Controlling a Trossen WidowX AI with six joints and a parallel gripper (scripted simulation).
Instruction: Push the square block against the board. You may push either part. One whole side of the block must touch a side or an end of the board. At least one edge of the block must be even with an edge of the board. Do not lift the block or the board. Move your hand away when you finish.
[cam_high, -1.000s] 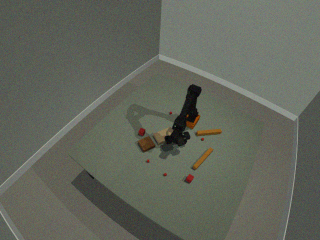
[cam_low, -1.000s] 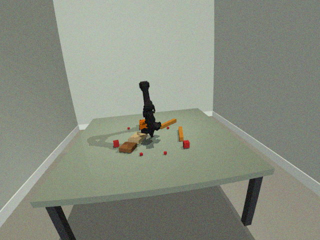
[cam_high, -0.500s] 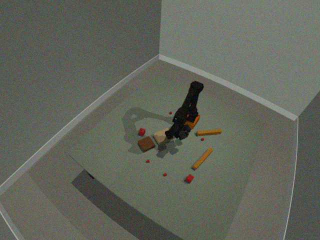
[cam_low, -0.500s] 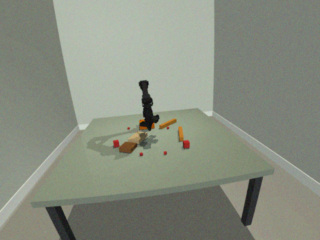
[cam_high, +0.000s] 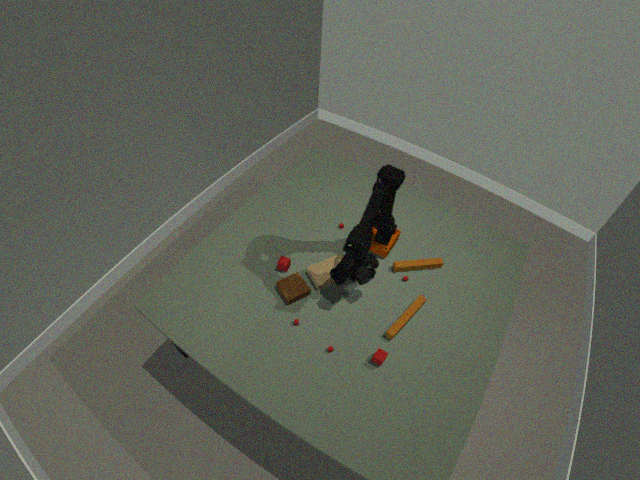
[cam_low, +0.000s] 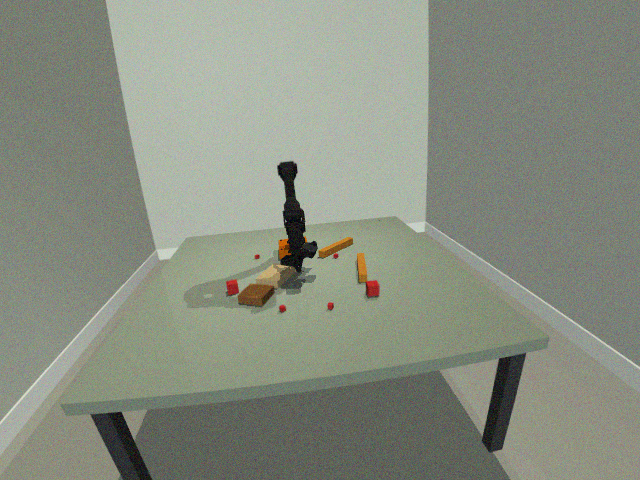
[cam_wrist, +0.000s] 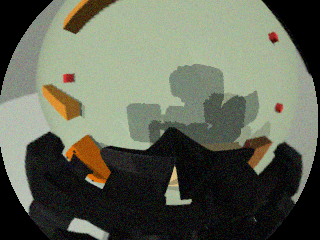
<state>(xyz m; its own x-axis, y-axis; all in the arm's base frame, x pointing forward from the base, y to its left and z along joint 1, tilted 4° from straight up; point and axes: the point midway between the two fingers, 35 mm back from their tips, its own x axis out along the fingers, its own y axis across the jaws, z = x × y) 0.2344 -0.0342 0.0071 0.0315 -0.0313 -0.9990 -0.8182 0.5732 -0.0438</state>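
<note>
The board is 1 cm ahead of my gripper tip, 10 cm to the right of it and 1 cm above it. Also, from my gripper tip: square block (15 cm ahead, 18 cm to the right, 1 cm above).
</note>
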